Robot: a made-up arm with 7 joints. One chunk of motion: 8 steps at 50 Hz.
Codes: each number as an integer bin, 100 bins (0 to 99) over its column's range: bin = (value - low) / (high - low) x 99, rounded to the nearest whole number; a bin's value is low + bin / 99 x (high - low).
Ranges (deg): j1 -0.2..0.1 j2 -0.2..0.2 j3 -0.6..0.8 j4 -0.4..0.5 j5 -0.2..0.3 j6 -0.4..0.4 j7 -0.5..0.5
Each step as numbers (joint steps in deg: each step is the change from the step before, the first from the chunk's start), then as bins.
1 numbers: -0.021 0.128 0.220 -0.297 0.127 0.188 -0.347
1 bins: 59 81 58 11 65 73 15
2 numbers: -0.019 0.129 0.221 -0.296 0.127 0.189 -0.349
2 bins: 60 81 58 11 65 73 15
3 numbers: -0.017 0.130 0.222 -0.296 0.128 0.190 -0.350
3 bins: 60 82 58 11 65 73 15
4 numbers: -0.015 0.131 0.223 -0.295 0.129 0.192 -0.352
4 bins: 61 82 58 12 65 73 15
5 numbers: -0.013 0.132 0.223 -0.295 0.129 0.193 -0.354
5 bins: 62 82 58 12 65 73 14
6 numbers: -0.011 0.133 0.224 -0.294 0.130 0.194 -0.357
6 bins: 62 82 58 12 65 74 14
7 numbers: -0.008 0.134 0.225 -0.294 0.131 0.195 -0.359
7 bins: 63 83 58 12 66 74 14
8 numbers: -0.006 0.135 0.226 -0.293 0.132 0.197 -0.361
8 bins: 64 83 58 12 66 74 14
